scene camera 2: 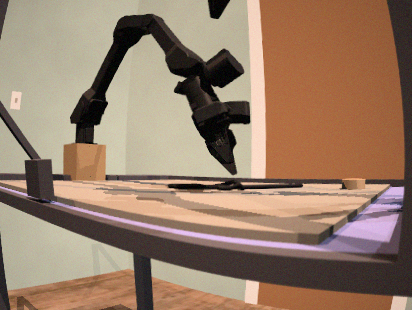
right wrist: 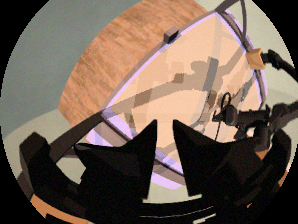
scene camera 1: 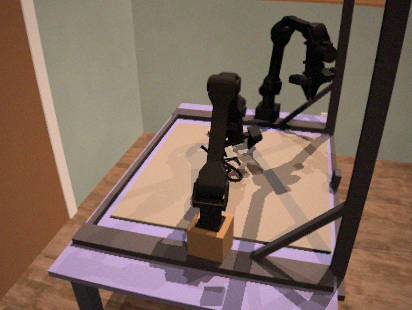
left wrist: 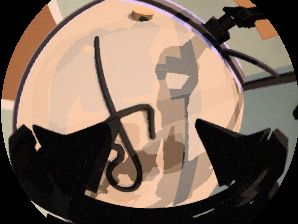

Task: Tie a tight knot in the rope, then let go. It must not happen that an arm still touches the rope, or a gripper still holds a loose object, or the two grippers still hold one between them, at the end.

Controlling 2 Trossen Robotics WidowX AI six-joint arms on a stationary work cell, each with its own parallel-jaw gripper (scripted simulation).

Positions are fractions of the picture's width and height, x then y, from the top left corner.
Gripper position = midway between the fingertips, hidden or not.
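You've got the left gripper (scene camera 2: 0.56, 0.55) showing there, and the wrist views have it as well: that's the left gripper (right wrist: 0.73, 0.53) and again the left gripper (left wrist: 0.54, 0.54). As for the right gripper (scene camera 1: 0.75, 0.32), you can also see that gripper (right wrist: 0.55, 0.55).
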